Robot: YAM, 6 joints.
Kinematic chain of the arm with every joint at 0, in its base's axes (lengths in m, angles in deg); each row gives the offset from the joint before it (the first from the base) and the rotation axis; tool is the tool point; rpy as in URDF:
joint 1: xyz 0 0 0.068 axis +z
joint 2: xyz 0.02 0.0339 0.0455 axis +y
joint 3: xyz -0.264 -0.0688 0 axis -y
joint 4: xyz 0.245 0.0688 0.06 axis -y
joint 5: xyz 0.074 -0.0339 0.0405 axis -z
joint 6: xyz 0.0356 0 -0.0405 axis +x
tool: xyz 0 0 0 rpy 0 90 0
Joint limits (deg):
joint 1: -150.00..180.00
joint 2: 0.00..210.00
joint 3: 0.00..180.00
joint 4: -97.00..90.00
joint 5: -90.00..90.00
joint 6: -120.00..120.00
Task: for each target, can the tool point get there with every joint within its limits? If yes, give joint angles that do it. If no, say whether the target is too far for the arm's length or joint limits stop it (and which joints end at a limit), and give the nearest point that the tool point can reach.
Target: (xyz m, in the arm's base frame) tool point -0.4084 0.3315 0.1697
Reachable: yes | joints 140.88 146.47 136.01 -61.42 -0.75 -97.96
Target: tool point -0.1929 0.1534 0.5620
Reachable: yes | joints -44.07 22.34 107.34 -4.92 42.36 -24.16
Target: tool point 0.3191 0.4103 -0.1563
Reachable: yes | joints 53.83 179.98 118.08 11.22 25.66 45.47
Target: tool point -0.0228 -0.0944 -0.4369
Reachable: no: joint limits stop it (at a limit: joint 2) | nearest point -0.0294 -0.1219 -0.3587 | short by 0.083 m
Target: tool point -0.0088 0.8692 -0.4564
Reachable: no: too far | nearest point -0.0055 0.5443 -0.2271 | short by 0.398 m
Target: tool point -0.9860 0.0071 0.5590
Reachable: no: too far | nearest point -0.5883 0.0042 0.3756 | short by 0.438 m
